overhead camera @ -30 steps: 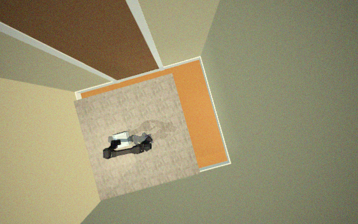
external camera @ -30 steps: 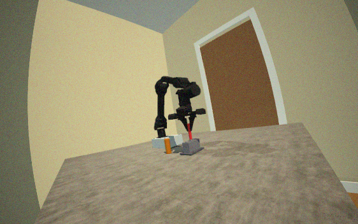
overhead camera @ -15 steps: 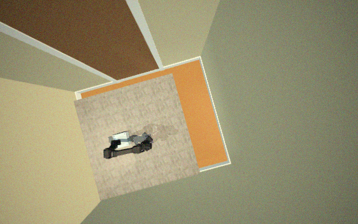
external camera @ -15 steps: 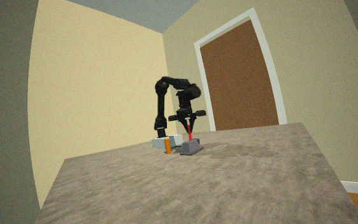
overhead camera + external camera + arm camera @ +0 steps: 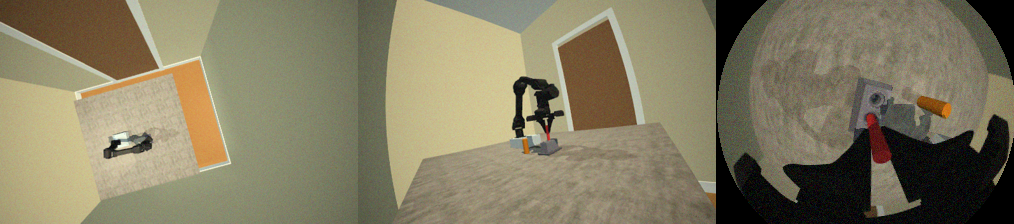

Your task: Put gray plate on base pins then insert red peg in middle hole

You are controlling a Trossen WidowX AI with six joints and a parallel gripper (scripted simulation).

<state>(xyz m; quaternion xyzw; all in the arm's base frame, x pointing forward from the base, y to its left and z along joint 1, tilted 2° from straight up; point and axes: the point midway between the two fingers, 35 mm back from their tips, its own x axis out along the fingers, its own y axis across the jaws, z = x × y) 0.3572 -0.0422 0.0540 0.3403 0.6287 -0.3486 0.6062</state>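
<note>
My gripper tip is now right at the red peg. Round my gripper tip: flat base: 9 cm below; then gray plate: 5 cm below; then orange cylinder: 11 cm behind, 7 cm to the right, 6 cm below.
</note>
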